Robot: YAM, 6 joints.
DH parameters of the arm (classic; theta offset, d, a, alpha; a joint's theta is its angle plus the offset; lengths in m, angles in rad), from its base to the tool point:
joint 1: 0 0.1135 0.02 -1.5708
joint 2: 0 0 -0.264 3.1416
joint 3: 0.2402 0 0.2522 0
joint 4: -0.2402 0 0.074 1.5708
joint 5: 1.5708 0 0 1.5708
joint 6: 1.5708 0.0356 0 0
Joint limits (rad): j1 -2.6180..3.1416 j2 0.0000..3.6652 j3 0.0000..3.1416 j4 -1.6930..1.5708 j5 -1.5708..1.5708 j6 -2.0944..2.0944
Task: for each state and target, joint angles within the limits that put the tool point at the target. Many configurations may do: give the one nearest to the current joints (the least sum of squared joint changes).
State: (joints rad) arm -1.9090 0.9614 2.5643 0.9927 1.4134 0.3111
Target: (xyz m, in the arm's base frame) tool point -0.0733 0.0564 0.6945
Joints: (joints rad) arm -1.0317 1.2906 2.5973 0.7430 1.2655 0.3111
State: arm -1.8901 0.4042 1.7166 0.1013 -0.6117 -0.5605
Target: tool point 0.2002 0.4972 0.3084
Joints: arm -1.9053 0.0000 2.2962 0.2960 -0.8136 -0.5605
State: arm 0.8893 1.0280 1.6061 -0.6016 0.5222 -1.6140
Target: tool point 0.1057 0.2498 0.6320
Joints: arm 1.2195 1.5919 2.2709 -0.1497 0.3827 -1.6140
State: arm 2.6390 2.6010 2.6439 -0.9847 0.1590 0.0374
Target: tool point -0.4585 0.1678 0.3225
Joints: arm 2.8017 2.3390 2.5562 -1.2227 0.1509 0.0374
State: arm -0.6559 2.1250 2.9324 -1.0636 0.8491 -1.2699
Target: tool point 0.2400 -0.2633 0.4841
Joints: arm -0.7564 2.0084 2.6825 -1.4511 0.8525 -1.2699
